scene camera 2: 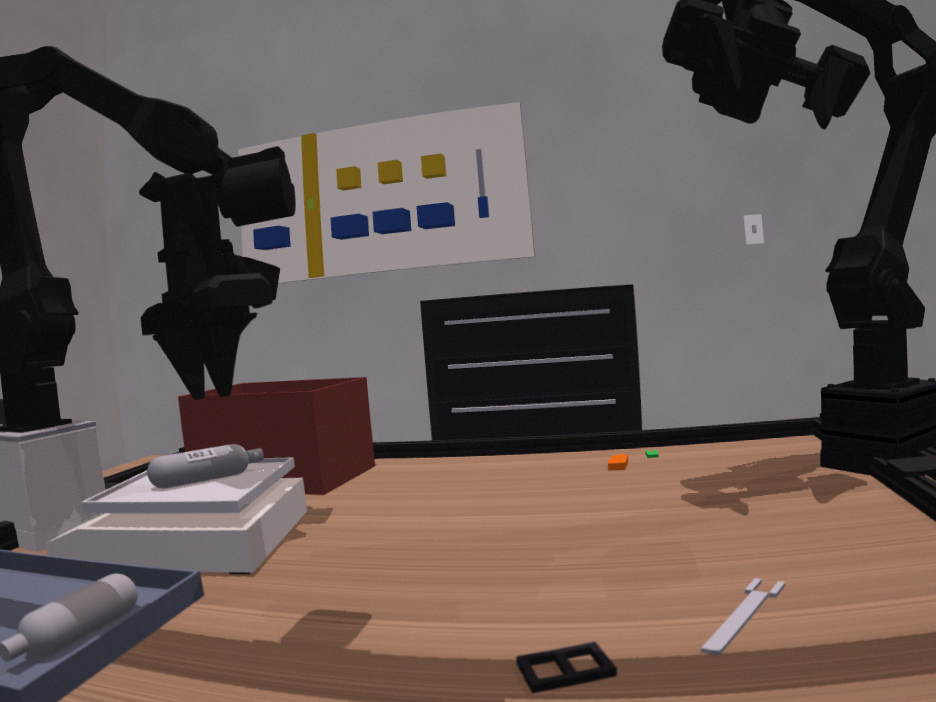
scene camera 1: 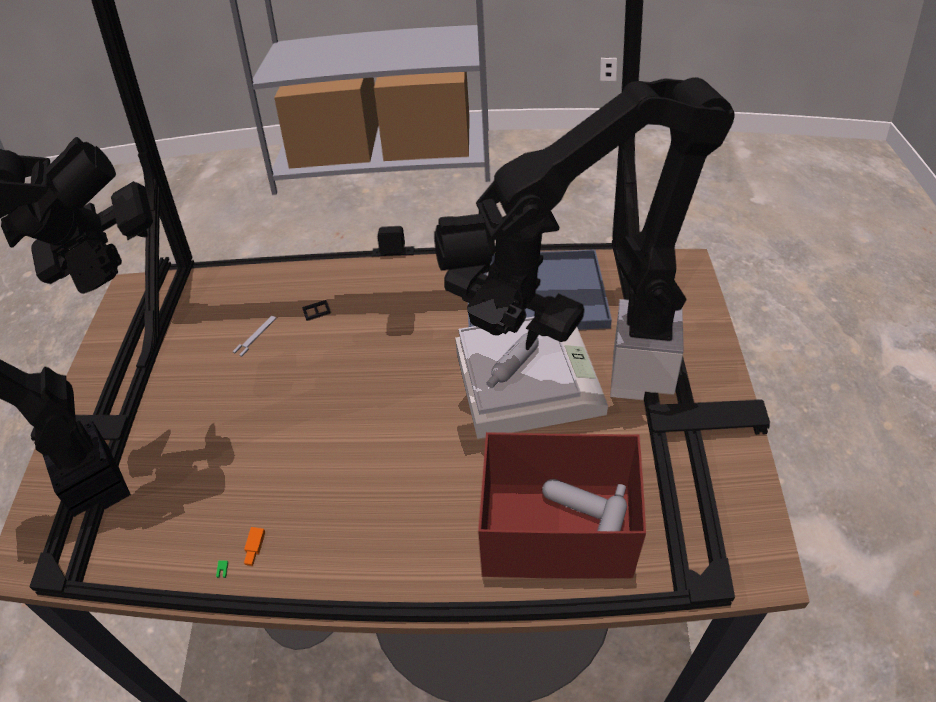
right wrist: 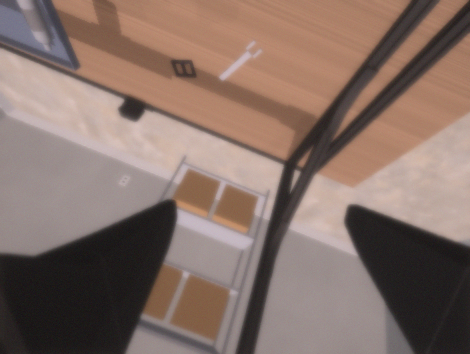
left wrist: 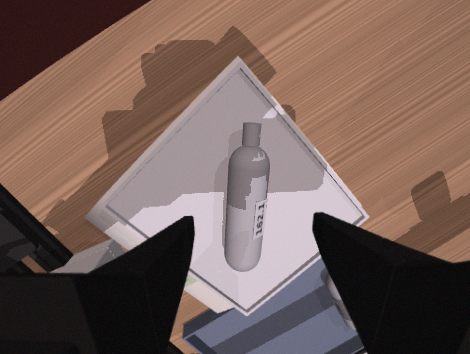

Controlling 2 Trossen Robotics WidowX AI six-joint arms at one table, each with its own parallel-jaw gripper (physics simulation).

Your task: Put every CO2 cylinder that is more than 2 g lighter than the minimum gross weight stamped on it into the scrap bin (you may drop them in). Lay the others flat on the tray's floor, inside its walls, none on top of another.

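Seen in the pictures: left gripper, fingertip midpoint: (scene camera 2: 211,397) (scene camera 1: 509,339) (left wrist: 253,222); right gripper, fingertip midpoint: (scene camera 2: 782,110) (scene camera 1: 123,246) (right wrist: 261,210); left arm's base, origin of the base link: (scene camera 2: 33,426) (scene camera 1: 650,324); right arm's base, origin of the base link: (scene camera 2: 881,384) (scene camera 1: 73,455).
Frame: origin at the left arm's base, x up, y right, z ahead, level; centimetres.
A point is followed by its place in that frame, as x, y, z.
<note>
A grey CO2 cylinder (scene camera 1: 512,364) @[-3.2, -7.9, 19.9] (scene camera 2: 198,466) @[-3.9, -4.3, 20.9] (left wrist: 245,210) @[-2.7, -6.3, 19.9] labelled 162.1 lies on the white scale (scene camera 1: 544,420) @[-9.6, -12.5, 14.5] (scene camera 2: 173,547) @[-9.0, 3.1, 24.0] (left wrist: 150,180) @[-5.7, -10.3, 14.0]; the scale's readout is too small to read. My left gripper (scene camera 1: 521,332) @[1.9, -7.9, 20.3] (scene camera 2: 211,395) @[1.9, -7.9, 20.3] (left wrist: 253,222) @[1.9, -7.9, 20.3] is partly open and empty, above this cylinder with a finger to each side. Another cylinder (scene camera 2: 79,615) @[-9.2, 16.2, 28.2] (left wrist: 337,295) @[-8.6, 12.0, 25.5] (right wrist: 36,22) @[-8.8, 14.8, 27.8] lies in the blue tray (scene camera 1: 582,272) @[-11.3, 24.0, 11.6] (scene camera 2: 136,649) @[-11.5, 14.3, 31.0] (right wrist: 65,45) @[-10.1, 18.2, 31.8]. Two cylinders, one (scene camera 1: 574,498) @[-8.3, -26.6, 8.7] and another (scene camera 1: 613,513) @[-6.4, -29.6, 3.3], lie in the red bin (scene camera 1: 559,555) @[-5.1, -37.5, 9.6] (scene camera 2: 340,438) @[-6.0, -29.4, 20.4]. My right gripper (scene camera 1: 113,234) @[22.4, -16.9, 72.1] (scene camera 2: 790,113) @[22.4, -16.9, 72.1] (right wrist: 261,210) @[22.4, -16.9, 72.1] is open, empty and raised.
A grey fork-like tool (scene camera 1: 257,333) @[-11.2, 0.9, 66.4] (scene camera 2: 737,619) @[-11.2, 1.7, 66.4] (right wrist: 236,65) @[-11.3, 1.0, 66.6] and a black two-hole frame (scene camera 1: 305,311) @[-11.1, 7.3, 59.2] lie toward the back. An orange piece (scene camera 1: 254,541) @[-10.6, -39.6, 51.5] (scene camera 2: 617,461) @[-10.6, -38.0, 51.8] and a green clip (scene camera 1: 221,567) @[-11.2, -44.5, 55.2] (scene camera 2: 651,454) @[-11.1, -43.4, 55.2] lie at the front left of scene camera 1.
</note>
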